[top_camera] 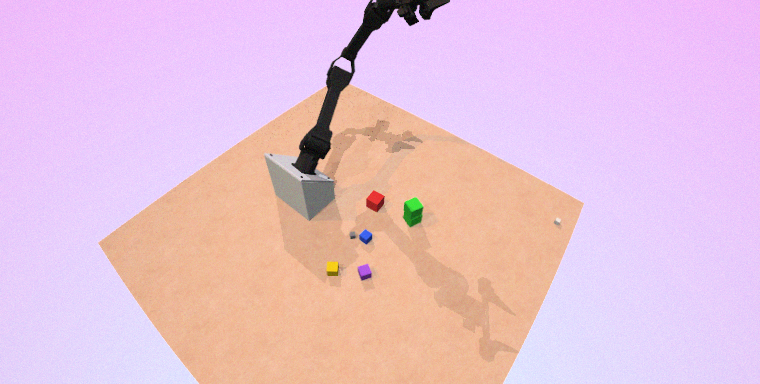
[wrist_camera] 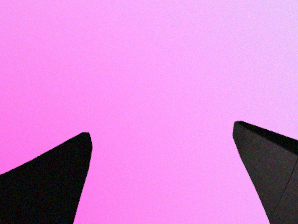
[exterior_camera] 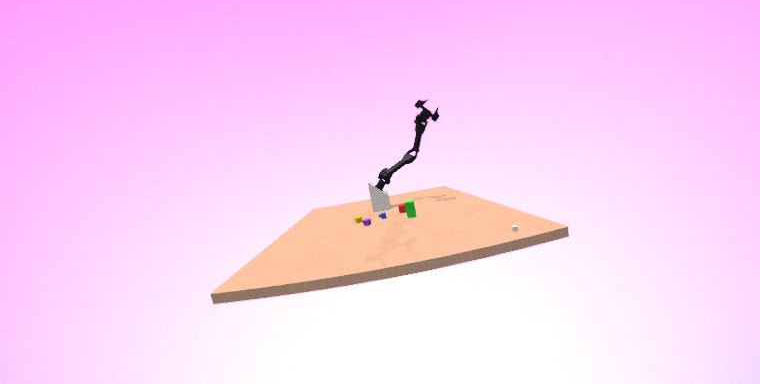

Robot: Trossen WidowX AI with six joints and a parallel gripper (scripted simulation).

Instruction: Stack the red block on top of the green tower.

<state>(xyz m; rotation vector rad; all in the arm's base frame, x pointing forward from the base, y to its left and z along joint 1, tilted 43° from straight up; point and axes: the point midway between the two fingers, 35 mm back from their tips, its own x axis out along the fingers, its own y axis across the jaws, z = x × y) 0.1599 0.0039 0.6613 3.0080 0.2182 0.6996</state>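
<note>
Right now the red block is 64 cm below my gripper tip, 31 cm to the right of it and 5 cm ahead of it. Round my gripper tip: small grey cube 65 cm below, 46 cm to the right, 9 cm ahead; blue cube 65 cm below, 43 cm to the right, 12 cm ahead; purple cube 65 cm below, 53 cm to the right, 21 cm ahead.
</note>
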